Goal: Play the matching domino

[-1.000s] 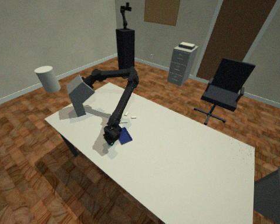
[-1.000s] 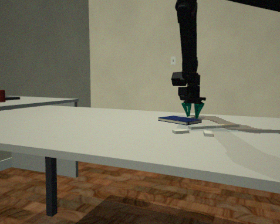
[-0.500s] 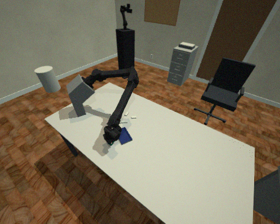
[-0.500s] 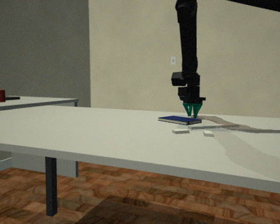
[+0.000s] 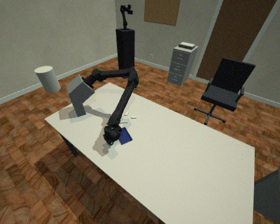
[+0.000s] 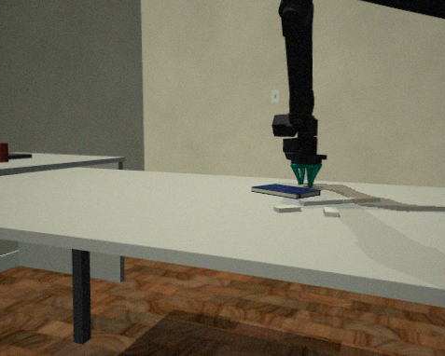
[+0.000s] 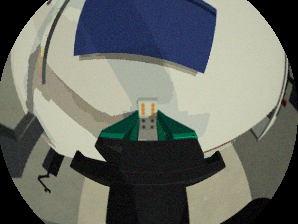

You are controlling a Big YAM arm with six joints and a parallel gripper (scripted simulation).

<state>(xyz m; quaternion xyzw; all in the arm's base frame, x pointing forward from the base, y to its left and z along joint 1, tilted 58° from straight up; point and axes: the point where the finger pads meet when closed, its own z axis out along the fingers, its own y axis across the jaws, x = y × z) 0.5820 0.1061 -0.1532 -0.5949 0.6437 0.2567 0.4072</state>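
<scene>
My gripper is now right at the white domino. From my hand the other things lie so: book 1 cm behind, 13 cm to the left.
</scene>
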